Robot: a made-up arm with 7 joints. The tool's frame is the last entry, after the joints.
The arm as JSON. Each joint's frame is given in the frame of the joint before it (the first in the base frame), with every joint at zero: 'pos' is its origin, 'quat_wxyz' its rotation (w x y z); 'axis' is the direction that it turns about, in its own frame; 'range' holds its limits. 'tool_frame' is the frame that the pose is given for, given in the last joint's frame.
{
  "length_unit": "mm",
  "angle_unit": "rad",
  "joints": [
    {
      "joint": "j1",
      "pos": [
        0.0,
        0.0,
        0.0
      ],
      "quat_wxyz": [
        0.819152,
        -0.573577,
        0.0,
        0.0
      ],
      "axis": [
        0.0,
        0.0,
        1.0
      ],
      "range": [
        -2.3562,
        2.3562
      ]
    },
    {
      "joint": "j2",
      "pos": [
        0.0,
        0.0,
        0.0
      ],
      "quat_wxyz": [
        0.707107,
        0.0,
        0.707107,
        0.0
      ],
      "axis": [
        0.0,
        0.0,
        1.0
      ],
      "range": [
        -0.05,
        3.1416
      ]
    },
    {
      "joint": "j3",
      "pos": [
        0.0,
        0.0,
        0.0
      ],
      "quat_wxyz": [
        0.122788,
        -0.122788,
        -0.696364,
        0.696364
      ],
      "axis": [
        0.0,
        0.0,
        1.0
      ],
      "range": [
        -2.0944,
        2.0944
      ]
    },
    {
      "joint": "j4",
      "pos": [
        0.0,
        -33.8,
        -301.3
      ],
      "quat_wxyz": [
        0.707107,
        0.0,
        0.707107,
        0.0
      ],
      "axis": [
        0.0,
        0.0,
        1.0
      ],
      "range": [
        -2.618,
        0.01
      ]
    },
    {
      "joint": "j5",
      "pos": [
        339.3,
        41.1,
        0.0
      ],
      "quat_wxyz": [
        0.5,
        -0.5,
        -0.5,
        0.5
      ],
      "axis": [
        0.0,
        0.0,
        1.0
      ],
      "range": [
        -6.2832,
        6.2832
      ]
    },
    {
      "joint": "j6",
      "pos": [
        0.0,
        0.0,
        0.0
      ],
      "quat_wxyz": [
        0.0,
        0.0,
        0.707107,
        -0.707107
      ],
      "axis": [
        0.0,
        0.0,
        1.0
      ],
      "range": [
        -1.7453,
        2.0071
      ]
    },
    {
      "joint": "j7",
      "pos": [
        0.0,
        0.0,
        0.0
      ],
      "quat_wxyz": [
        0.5,
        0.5,
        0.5,
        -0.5
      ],
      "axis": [
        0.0,
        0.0,
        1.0
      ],
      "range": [
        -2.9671,
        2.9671
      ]
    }
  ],
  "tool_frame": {
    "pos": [
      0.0,
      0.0,
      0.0
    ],
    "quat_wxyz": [
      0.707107,
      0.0,
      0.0,
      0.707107
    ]
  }
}
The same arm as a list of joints. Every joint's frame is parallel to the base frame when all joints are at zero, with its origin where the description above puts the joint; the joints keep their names.
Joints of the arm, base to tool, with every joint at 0 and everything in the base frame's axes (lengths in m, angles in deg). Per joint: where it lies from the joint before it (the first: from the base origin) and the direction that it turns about. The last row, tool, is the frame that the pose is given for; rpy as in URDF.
j1: xyz 0.0000 0.0000 0.0000 axis 0 0.9397 0.342
j2: xyz 0.0000 0.0000 0.0000 axis +x
j3: xyz 0.0000 0.0000 0.0000 axis +z
j4: xyz 0.0338 0.0000 -0.3013 axis +y
j5: xyz -0.0411 0.0000 -0.3393 axis +z
j6: xyz 0.0000 0.0000 0.0000 axis +y
j7: xyz 0.0000 0.0000 0.0000 axis +z
tool: xyz 0.0000 0.0000 0.0000 rpy 0.00 0.00 0.00
Joint limits (deg, base to tool): -135.00..135.00 -2.86..180.00 -120.00..120.00 -150.00..0.57 -360.00..360.00 -100.00..115.00 -170.00..170.00

